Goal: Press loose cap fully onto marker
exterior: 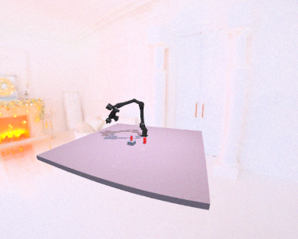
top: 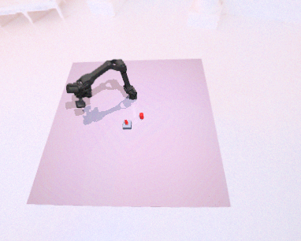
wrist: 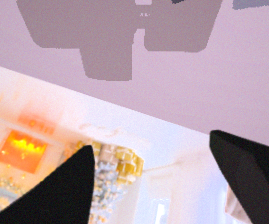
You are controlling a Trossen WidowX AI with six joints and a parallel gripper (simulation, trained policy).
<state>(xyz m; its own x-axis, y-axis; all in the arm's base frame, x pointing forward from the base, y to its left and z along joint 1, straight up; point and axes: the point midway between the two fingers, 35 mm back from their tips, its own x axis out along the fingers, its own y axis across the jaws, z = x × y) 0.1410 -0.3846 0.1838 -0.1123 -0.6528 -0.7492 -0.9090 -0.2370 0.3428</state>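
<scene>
My gripper tip is 49 cm to the right of the red cap, 13 cm above it and 8 cm short of it. Also, from my gripper tip: holder block 38 cm to the left, 15 cm ahead, 14 cm below.
</scene>
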